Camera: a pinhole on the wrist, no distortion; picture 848 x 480 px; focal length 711.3 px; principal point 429.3 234.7 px. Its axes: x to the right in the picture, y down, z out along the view. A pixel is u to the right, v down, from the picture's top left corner.
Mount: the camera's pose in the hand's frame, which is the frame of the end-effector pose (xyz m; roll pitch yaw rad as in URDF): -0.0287 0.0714 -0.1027 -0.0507 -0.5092 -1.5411
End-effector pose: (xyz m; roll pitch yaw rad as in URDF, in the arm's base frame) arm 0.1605 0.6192 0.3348 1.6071 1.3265 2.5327
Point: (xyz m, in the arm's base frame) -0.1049 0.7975 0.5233
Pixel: outside the picture
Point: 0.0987 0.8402 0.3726
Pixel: 478.9 300.1
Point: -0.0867 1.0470 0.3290
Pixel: 150.9 445.0
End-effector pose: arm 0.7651 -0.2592 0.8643 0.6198 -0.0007 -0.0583
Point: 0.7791 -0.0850 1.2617
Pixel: 257.7 267.5
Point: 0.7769 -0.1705 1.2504
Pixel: 399.7 268.6
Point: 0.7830 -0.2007 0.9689
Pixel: 627.9 404.1
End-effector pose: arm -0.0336 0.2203 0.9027 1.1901 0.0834 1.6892
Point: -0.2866 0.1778 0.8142
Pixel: behind the camera
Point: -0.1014 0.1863 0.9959
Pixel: 427.1 167.0
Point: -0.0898 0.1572 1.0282
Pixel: outside the picture
